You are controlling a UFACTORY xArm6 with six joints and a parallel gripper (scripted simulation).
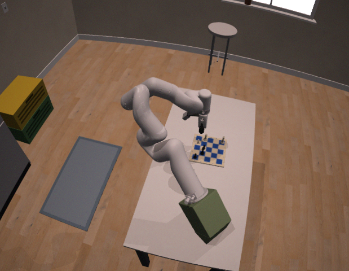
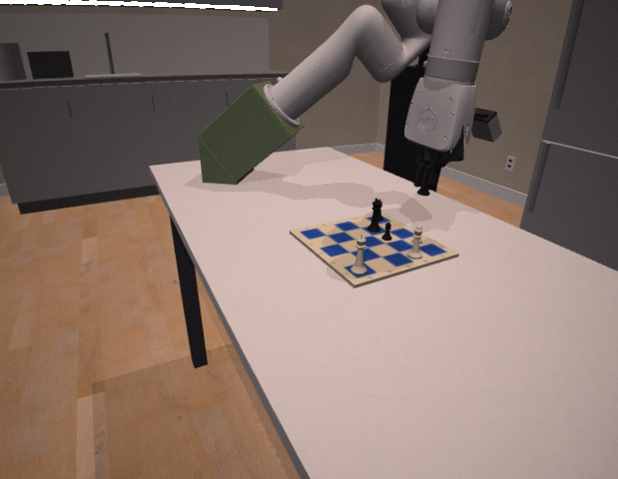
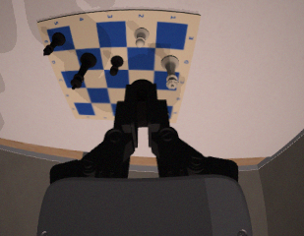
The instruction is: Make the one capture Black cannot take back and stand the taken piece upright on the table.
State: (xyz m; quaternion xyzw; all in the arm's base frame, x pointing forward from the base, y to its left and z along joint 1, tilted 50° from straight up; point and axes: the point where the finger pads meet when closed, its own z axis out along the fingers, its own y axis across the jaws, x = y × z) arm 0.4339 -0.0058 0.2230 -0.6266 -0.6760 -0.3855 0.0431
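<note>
The black pawn is 110 mm below my hand, 40 mm to the right of it and 40 mm behind it. The rest, counted from my hand: blue-and-tan chessboard 130 mm below, 80 mm to the right, 30 mm behind; tall black piece 90 mm below, 80 mm behind, 50 mm to the right; black knight 20 mm below.
</note>
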